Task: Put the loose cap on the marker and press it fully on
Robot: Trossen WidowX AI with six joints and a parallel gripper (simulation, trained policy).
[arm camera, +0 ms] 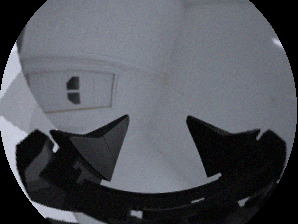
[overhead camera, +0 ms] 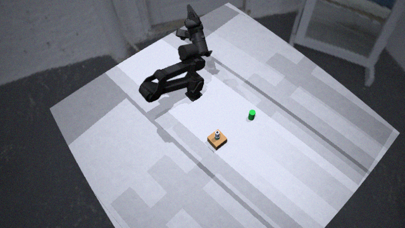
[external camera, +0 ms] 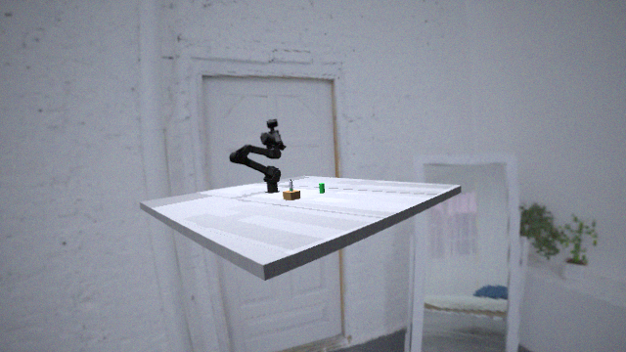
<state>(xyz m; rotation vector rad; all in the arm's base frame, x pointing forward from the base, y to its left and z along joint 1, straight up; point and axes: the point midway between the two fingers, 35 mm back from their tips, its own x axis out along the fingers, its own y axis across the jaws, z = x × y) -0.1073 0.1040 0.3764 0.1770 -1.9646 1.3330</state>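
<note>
Now: gripper tip 410 mm short of the green cap, 10 mm to the right of it and 370 mm above it. The rest, counted from my gripper tip: brown holder block: 400 mm ahead, 190 mm to the right, 380 mm below.
</note>
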